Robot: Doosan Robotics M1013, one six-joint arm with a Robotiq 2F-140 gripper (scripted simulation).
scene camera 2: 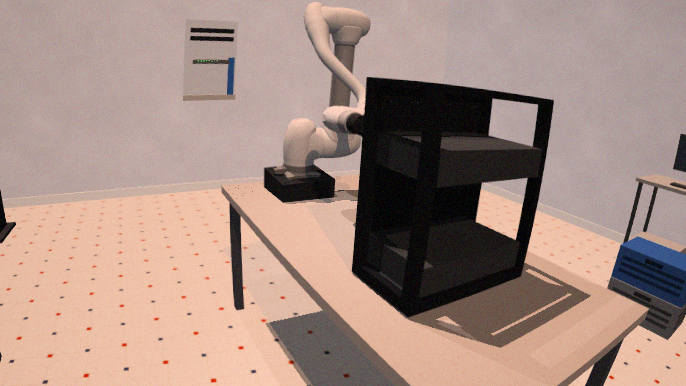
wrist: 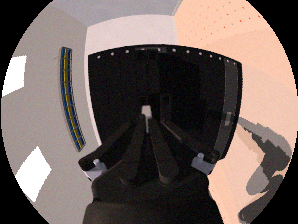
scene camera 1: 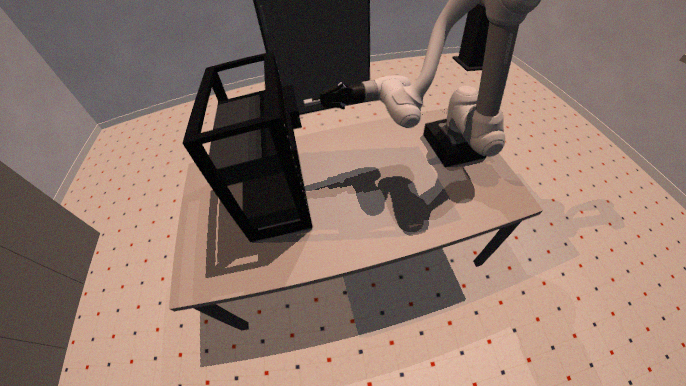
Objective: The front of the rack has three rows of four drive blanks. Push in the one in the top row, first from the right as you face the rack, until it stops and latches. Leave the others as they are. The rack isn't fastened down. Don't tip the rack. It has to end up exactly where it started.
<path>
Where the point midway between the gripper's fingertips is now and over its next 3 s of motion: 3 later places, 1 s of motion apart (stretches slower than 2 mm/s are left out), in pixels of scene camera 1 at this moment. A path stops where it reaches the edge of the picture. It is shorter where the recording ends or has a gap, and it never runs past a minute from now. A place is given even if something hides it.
My gripper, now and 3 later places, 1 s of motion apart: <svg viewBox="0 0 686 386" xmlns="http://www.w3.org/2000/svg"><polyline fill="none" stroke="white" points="304,103 303,91 294,92 291,93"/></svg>
</path>
